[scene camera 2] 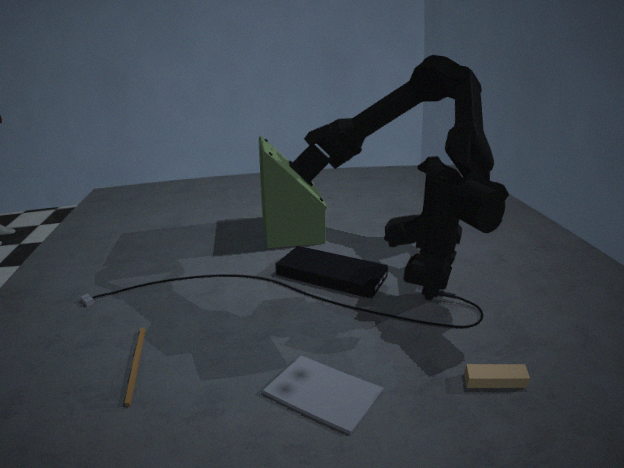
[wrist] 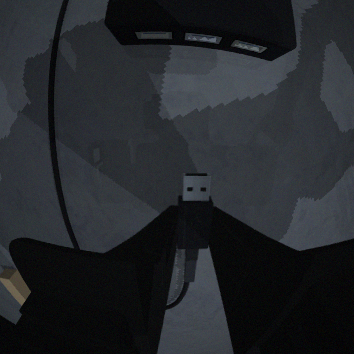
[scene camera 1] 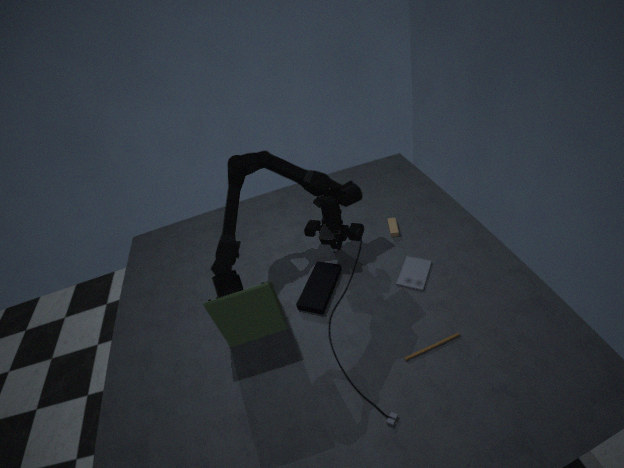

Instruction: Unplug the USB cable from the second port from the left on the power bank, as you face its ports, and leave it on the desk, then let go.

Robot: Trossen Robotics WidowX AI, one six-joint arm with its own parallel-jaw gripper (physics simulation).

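Pixels of known places: gripper, fingertip midpoint: (scene camera 2: 429, 296) (wrist: 191, 213) (scene camera 1: 336, 248); arm's base at its link origin: (scene camera 2: 299, 173) (scene camera 1: 230, 294).
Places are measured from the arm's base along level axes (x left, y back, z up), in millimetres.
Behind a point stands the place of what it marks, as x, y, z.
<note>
The black power bank (scene camera 1: 318, 288) @[24, -238, -93] (scene camera 2: 330, 271) @[36, -269, -93] (wrist: 200, 15) @[112, -292, -93] lies flat on the desk (scene camera 1: 504, 392) @[-416, -579, -116]. Its end face shows three ports in the wrist view, with no plug in any of them. My gripper (scene camera 1: 336, 246) @[192, -335, -115] (scene camera 2: 429, 293) @[192, -335, -115] (wrist: 191, 213) @[192, -335, -115] is shut on the black USB plug, whose metal tip (wrist: 196, 188) @[176, -326, -103] points toward the ports across a gap. The fingertips are low over the desk, beyond the port end; whether the plug touches the desk is unclear. The black cable (scene camera 1: 329, 327) @[-106, -239, -113] (scene camera 2: 221, 275) @[-154, -232, -113] (wrist: 51, 110) @[105, -374, -113] loops back beside the power bank.
The cable's far end has a pale connector (scene camera 1: 391, 418) @[-389, -315, -110] (scene camera 2: 86, 300) @[-386, -326, -105]. A green wedge base (scene camera 1: 252, 314) @[-79, -55, -9] (scene camera 2: 292, 216) @[-21, -120, -52] carries the arm. A pale flat slab (scene camera 1: 414, 273) @[-7, -528, -109] (scene camera 2: 322, 392) @[-3, -534, -109], a wooden block (scene camera 1: 393, 226) @[211, -546, -99] (scene camera 2: 496, 376) @[211, -555, -99] (wrist: 15, 286) @[192, -526, -100] and an orange stick (scene camera 1: 432, 346) @[-250, -473, -110] (scene camera 2: 134, 367) @[-247, -486, -109] lie on the desk.
</note>
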